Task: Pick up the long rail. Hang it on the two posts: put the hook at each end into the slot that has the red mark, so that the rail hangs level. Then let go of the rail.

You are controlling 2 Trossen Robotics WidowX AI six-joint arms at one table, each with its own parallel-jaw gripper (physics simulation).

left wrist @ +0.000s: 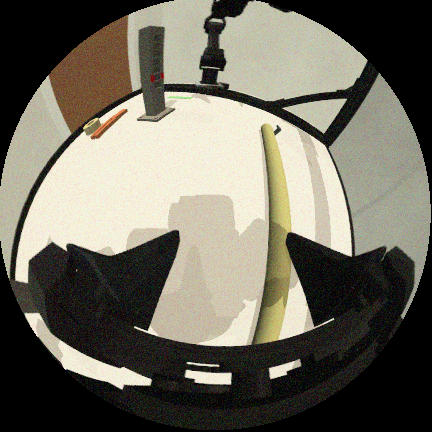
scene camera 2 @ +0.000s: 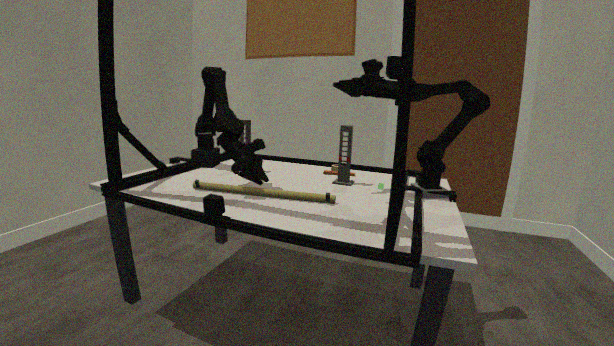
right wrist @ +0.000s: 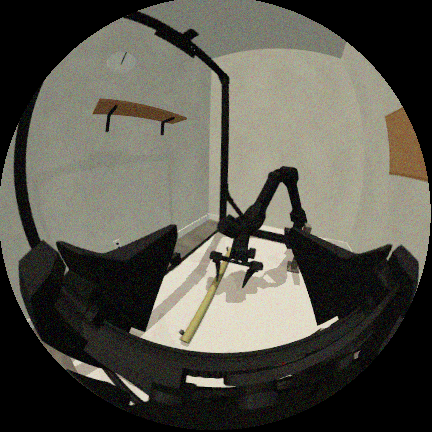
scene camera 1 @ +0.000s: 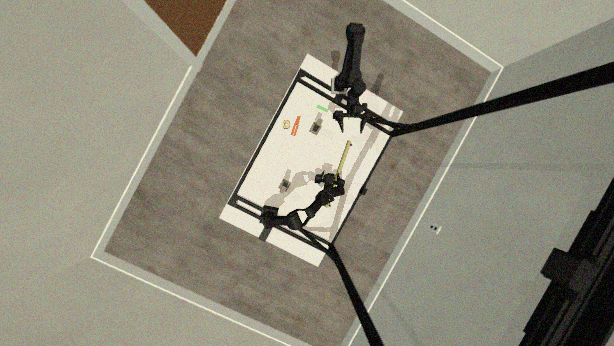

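Where they show: left gripper, between the fingertips: (left wrist: 234, 237) (scene camera 2: 265, 182) (right wrist: 229, 284) (scene camera 1: 331, 172); right gripper, between the fingertips: (scene camera 2: 335, 83) (right wrist: 235, 231) (scene camera 1: 351, 133); left arm's base, origin of its link: (scene camera 2: 205, 148) (scene camera 1: 268, 216); right arm's base, origin of its link: (left wrist: 208, 82) (scene camera 2: 429, 186) (scene camera 1: 339, 86).
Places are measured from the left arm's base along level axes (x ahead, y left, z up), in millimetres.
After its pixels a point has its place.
The long yellow rail (scene camera 1: 345, 156) @(x 481, y -410, z -52 mm) (scene camera 2: 295, 194) @(x 468, y -413, z -56 mm) (left wrist: 279, 200) @(x 402, y -389, z -52 mm) (right wrist: 205, 310) @(x 472, y -390, z -56 mm) lies on the table, with a small dark hook near each end. My left gripper (scene camera 2: 262, 181) @(x 359, y -337, z -47 mm) (left wrist: 234, 237) @(x 359, y -337, z -47 mm) (right wrist: 229, 284) @(x 359, y -337, z -47 mm) is open and empty above the rail's middle part; in the left wrist view the rail passes near its right fingertip. My right gripper (scene camera 1: 352, 131) @(x 572, y -331, z 274 mm) (scene camera 2: 336, 85) @(x 572, y -331, z 274 mm) is open and empty, high beyond the rail's other end. One grey slotted post (scene camera 1: 316, 126) @(x 601, y -167, z 90 mm) (scene camera 2: 345, 155) @(x 620, y -190, z 27 mm) (left wrist: 152, 75) @(x 602, y -186, z 24 mm) stands upright with a red mark. The other post (scene camera 1: 285, 184) @(x 226, y -62, z 31 mm) (scene camera 2: 246, 131) @(x 218, y -72, z 92 mm) is partly hidden by the left arm in scene camera 2.
An orange piece (scene camera 1: 296, 125) @(x 615, y -49, z -64 mm) (left wrist: 109, 124) @(x 586, y -61, z -69 mm) and a small yellowish ring lie behind the marked post. A green strip (scene camera 1: 322, 108) @(x 759, y -194, z -75 mm) (scene camera 2: 381, 186) @(x 759, y -201, z -75 mm) (left wrist: 180, 98) @(x 755, y -200, z -76 mm) lies near the right arm's base. A black frame runs along the table edges, with uprights at the near side in scene camera 2.
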